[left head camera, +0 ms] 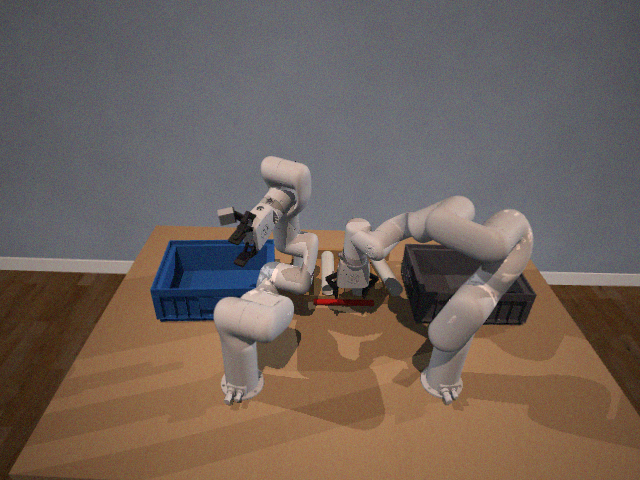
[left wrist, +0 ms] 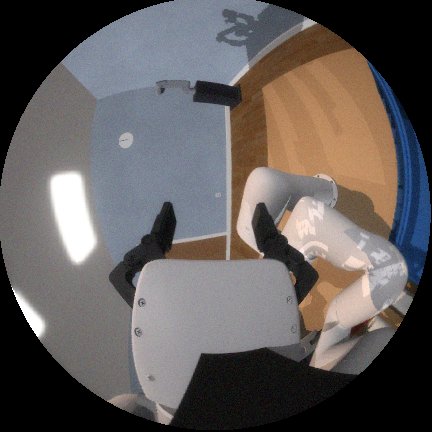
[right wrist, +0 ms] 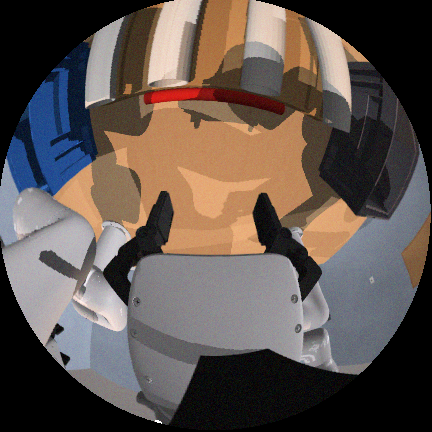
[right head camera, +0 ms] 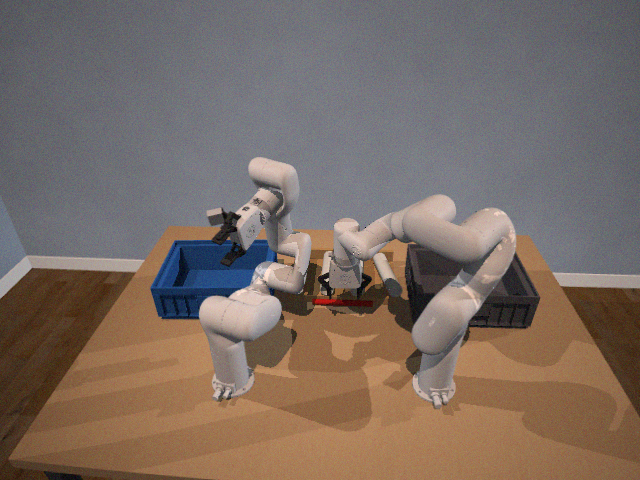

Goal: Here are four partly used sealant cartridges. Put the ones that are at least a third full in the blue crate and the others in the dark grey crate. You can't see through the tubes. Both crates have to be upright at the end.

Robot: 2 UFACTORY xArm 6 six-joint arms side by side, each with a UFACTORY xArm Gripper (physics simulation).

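Pixels of known places: left gripper, between the fingertips: (left head camera: 235,254) (left wrist: 213,211) (right head camera: 220,254); right gripper, between the fingertips: (left head camera: 349,296) (right wrist: 213,201) (right head camera: 344,296); left arm's base, origin of its link: (left head camera: 242,383) (left wrist: 321,192) (right wrist: 116,231) (right head camera: 233,380); right arm's base, origin of its link: (left head camera: 441,382) (right head camera: 433,385).
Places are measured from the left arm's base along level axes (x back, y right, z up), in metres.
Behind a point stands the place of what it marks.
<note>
Four whitish opaque cartridges lie side by side in the right wrist view: the first (right wrist: 103,70) {z 0.076, x -0.447, y 0.087 m}, the second (right wrist: 172,47) {z 0.084, x -0.463, y 0.184 m} (left head camera: 327,271) {z 0.084, x -0.496, y 0.166 m}, the third (right wrist: 263,50) {z 0.083, x -0.488, y 0.275 m} and the fourth (right wrist: 335,75) (left head camera: 386,276) {z 0.083, x -0.517, y 0.385 m} (right head camera: 386,273) {z 0.086, x -0.536, y 0.383 m}. The arms partly hide the row in the head views. The blue crate (left head camera: 180,305) {z 0.064, x -0.215, y -0.291 m} (right head camera: 180,304) {z 0.060, x -0.215, y -0.291 m} (right wrist: 65,130) {z 0.078, x -0.364, y -0.003 m} is upright on the left, the dark grey crate (left head camera: 511,308) {z 0.081, x -0.435, y 0.825 m} (right head camera: 509,311) {z 0.068, x -0.445, y 0.813 m} (right wrist: 377,145) {z 0.125, x -0.488, y 0.477 m} upright on the right. My left gripper (left head camera: 237,251) {z 0.407, x -0.080, y -0.020 m} (right head camera: 223,251) {z 0.407, x -0.080, y -0.020 m} (left wrist: 213,211) {z 0.407, x -0.080, y -0.020 m} is open and empty above the blue crate. My right gripper (right head camera: 345,297) {z 0.133, x -0.312, y 0.270 m} (right wrist: 213,201) {z 0.133, x -0.312, y 0.270 m} is open and empty near the row's front.
A red bar (left head camera: 343,302) {z 0.018, x -0.412, y 0.243 m} (right head camera: 342,302) {z 0.018, x -0.414, y 0.244 m} (right wrist: 215,97) {z 0.020, x -0.415, y 0.245 m} lies across the front ends of the cartridges. The left arm's folded links (left head camera: 253,317) {z 0.307, x 0.036, y 0.061 m} stand in front of the blue crate's right part. The right arm (left head camera: 462,320) {z 0.358, x -0.009, y 0.561 m} reaches across in front of the dark grey crate.
</note>
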